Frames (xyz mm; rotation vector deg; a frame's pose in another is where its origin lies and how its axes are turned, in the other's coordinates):
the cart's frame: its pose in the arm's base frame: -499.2 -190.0 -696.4 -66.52 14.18 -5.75
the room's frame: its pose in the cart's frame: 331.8 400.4 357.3 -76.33 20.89 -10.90
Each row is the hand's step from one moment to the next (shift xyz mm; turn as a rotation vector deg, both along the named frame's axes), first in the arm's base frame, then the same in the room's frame.
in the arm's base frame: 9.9 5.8 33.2 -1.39 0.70 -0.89
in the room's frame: 10.2 -26.4 -20.9 -1.65 0.41 0.55
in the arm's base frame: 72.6 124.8 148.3 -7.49 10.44 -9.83
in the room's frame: 24.8 -202.0 -37.9 -12.61 0.01 10.13
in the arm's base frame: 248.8 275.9 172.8 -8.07 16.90 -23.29
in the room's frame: 113.2 -386.8 74.0 -17.77 2.90 23.85
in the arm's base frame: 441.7 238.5 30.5 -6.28 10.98 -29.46
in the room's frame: 282.2 -339.2 241.3 -14.24 10.33 26.80
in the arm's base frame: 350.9 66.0 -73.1 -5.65 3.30 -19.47
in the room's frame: 269.0 -120.4 214.5 -8.91 10.31 15.37
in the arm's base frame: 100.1 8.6 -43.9 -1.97 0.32 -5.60
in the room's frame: 78.6 -13.5 75.3 -2.58 3.55 4.01
